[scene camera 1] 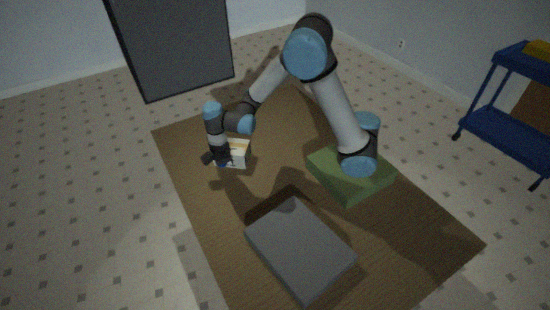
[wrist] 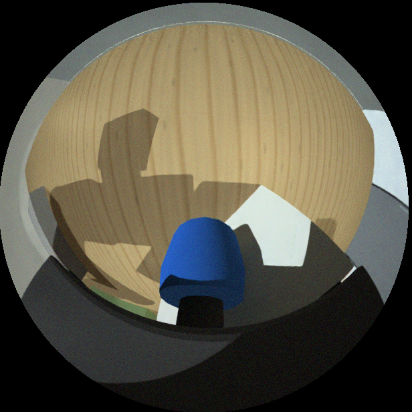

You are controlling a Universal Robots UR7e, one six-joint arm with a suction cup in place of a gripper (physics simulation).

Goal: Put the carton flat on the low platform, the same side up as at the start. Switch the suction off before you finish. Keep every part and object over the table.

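Frame: origin at the arm's base, x ahead, y left, z up, level; centimetres.
Seen in the pictures: end effector, tool point: [scene camera 1: 222, 164].
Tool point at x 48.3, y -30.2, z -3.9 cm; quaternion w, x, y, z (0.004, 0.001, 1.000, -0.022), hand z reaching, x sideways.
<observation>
A point is followed by its place in that frame.
The carton [scene camera 1: 239, 159] @(y -26.7, x 41.3, z -1.4 cm) [wrist: 285, 230] is white with an orange band on its top and dark marks. It is near the far left part of the table, partly behind the wrist. My suction gripper [scene camera 1: 221, 164] @(y -30.2, x 48.3, z -3.9 cm) [wrist: 204, 250] has a blue cup that meets the carton's plain white face in the wrist view; it is shut on the carton. A gap under the carton cannot be made out. A flat grey slab [scene camera 1: 300, 250] @(y 21.2, x 41.5, z -2.5 cm) is nearer the camera. A green block [scene camera 1: 332, 170] @(y -0.3, x 11.7, z -0.3 cm) [wrist: 125, 303] stands to the right, by the arm's shoulder. Which one is the low platform is unclear.
The wooden table [scene camera 1: 215, 235] @(y -1.4, x 63.5, z -7.3 cm) [wrist: 210, 100] has its left edge close to the gripper. A dark panel [scene camera 1: 175, 45] stands on the floor beyond the table. A blue cart [scene camera 1: 505, 132] stands off the table at the right. The arm reaches over the table's far half.
</observation>
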